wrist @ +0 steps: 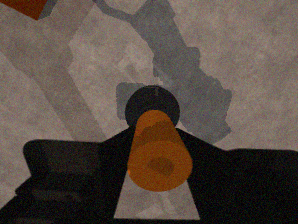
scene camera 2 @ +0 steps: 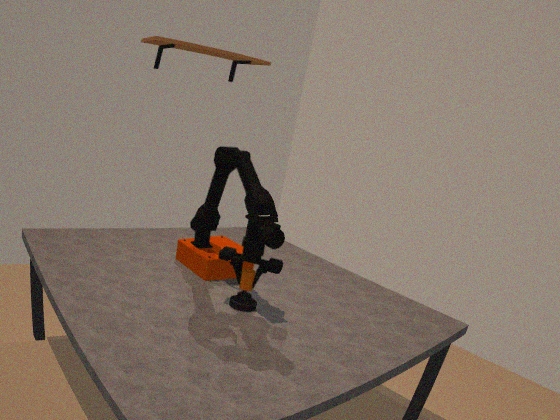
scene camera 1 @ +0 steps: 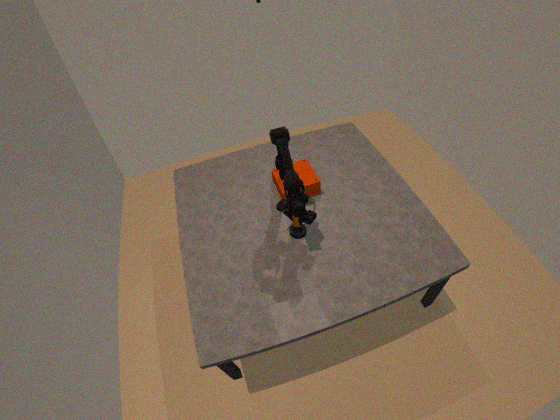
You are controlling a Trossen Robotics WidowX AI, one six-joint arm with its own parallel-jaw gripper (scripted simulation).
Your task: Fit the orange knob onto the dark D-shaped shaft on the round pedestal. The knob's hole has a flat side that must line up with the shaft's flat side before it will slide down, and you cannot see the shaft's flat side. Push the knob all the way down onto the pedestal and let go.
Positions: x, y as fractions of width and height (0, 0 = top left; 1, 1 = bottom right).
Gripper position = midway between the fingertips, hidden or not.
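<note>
You'd see my gripper (scene camera 2: 0.44, 0.68) here, and it's holding an orange knob. As for the wrist view, that's got the knob (wrist: 0.54, 0.72) in it, and my gripper (wrist: 0.52, 0.59) shows there too.
</note>
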